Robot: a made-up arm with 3 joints.
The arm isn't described. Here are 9 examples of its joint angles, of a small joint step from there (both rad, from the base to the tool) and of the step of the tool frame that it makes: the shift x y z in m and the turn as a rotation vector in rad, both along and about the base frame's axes.
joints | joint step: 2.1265 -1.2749 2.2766 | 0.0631 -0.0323 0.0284
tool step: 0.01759 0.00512 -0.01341 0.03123 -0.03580 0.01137
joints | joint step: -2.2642 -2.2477 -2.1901 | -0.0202 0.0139 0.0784
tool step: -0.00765 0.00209 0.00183 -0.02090 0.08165 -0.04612
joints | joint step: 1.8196 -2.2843 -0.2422 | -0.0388 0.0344 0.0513
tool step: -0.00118 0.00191 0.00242 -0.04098 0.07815 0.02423
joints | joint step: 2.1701 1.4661 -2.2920 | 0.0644 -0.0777 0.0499
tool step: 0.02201 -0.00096 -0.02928 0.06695 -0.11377 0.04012
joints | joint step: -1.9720 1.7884 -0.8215 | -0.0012 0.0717 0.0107
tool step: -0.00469 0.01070 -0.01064 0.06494 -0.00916 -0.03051
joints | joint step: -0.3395 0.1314 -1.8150 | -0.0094 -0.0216 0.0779
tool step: 0.00097 0.00057 -0.00300 -0.08008 0.00002 0.00577
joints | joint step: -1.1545 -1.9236 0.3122 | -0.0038 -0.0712 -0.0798
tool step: 0.00364 0.00486 -0.01949 -0.07731 -0.07007 -0.00098
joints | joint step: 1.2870 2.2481 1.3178 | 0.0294 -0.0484 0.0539
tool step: -0.01426 -0.01237 -0.01292 0.05536 -0.07220 0.01872
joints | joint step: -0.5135 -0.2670 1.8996 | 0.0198 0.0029 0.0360
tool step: -0.00811 0.00151 0.00135 -0.02903 -0.01035 0.01930
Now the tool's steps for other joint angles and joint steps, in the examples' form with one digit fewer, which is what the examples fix.
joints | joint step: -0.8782 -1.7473 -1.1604 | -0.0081 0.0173 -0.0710
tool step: 0.0034 -0.0016 -0.0017 0.0058 -0.0619 0.0201
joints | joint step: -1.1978 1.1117 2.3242 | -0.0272 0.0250 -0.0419
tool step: 0.0059 -0.0009 -0.0184 0.0298 0.0650 -0.0082
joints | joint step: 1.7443 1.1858 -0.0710 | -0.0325 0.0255 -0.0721
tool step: 0.0044 0.0030 0.0140 -0.0293 0.0997 0.0219
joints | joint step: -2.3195 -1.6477 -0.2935 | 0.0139 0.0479 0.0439
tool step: 0.0108 -0.0060 0.0113 0.0337 0.0299 -0.0341
